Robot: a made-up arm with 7 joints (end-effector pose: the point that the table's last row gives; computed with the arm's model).
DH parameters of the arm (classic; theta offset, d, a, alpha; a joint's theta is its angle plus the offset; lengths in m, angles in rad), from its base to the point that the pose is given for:
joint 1: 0 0.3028 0 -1.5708
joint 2: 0 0 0 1.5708
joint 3: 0 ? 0.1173 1.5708
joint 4: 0 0 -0.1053 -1.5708
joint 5: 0 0.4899 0 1.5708
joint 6: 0 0 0.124 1.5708
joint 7: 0 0 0 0
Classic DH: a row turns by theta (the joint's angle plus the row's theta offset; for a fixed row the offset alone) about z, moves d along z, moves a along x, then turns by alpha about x.
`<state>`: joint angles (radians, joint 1 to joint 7).
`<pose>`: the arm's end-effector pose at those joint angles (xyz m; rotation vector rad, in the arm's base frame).
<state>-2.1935 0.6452 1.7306 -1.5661 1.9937 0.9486 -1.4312</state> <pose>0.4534 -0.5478 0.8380 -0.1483 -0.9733 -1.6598</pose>
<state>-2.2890 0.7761 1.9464 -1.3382 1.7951 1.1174 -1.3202</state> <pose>0.2978 -0.5846 0.9756 -0.2723 -1.1591 -1.7323</pose>
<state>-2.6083 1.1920 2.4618 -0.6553 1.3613 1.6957 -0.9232</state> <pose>-0.5279 -0.6208 0.9380 -0.1433 -1.0338 -2.5967</pose>
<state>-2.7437 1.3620 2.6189 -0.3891 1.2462 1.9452 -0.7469</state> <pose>-0.8103 -0.5088 0.6900 0.3532 -0.8035 -2.8517</pose>
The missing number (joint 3, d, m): 0.3984
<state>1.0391 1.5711 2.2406 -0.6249 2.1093 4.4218 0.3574</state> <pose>0.1859 0.7612 0.4424 1.2671 -1.7576 -1.4263</pose>
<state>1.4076 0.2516 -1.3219 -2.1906 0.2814 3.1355 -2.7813</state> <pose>0.6590 0.0899 0.5582 0.4799 2.1870 0.1254</pose>
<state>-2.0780 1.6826 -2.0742 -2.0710 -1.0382 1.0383 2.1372</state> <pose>-0.6003 0.0852 0.6544 -0.8282 1.1591 -1.7428</pose>
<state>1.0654 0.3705 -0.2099 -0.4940 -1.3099 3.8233 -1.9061</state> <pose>0.1968 0.4584 0.9925 -0.9475 0.2923 0.9863</pose>
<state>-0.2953 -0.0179 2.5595 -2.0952 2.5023 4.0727 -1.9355</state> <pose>-0.2758 0.3973 0.5387 -2.1684 -1.8705 -0.7573</pose>
